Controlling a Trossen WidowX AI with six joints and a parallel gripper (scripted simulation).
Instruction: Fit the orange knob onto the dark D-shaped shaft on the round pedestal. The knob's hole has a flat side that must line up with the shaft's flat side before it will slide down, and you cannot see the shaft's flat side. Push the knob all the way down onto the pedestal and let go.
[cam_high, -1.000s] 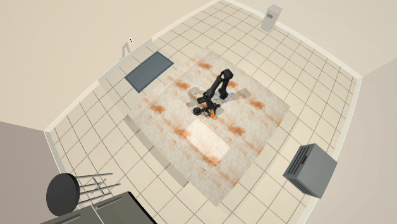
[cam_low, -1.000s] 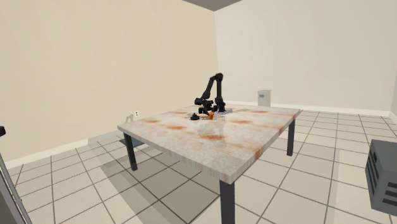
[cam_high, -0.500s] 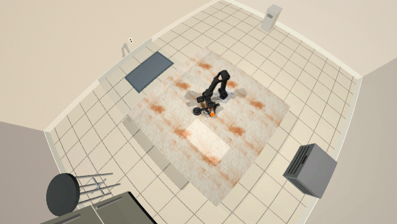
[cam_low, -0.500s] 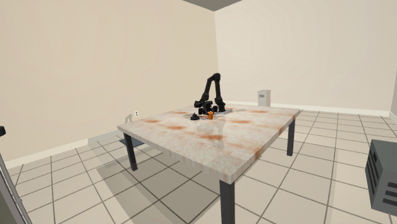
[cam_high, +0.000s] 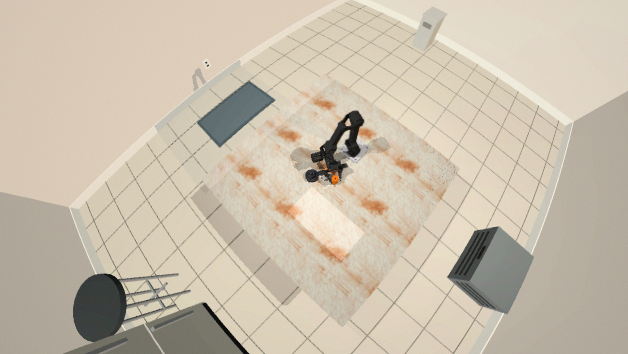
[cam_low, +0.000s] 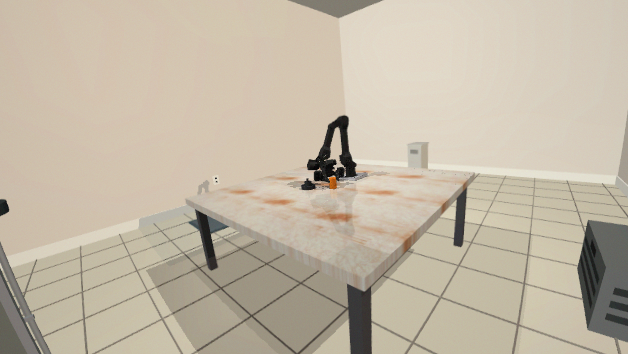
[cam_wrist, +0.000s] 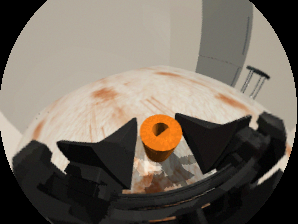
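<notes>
Right now my gripper tip is 2 cm to the left of the orange knob, 2 cm above it and 1 cm past it. Round my gripper tip: dark round pedestal (15 cm to the right, 7 cm ahead, 2 cm below).
</notes>
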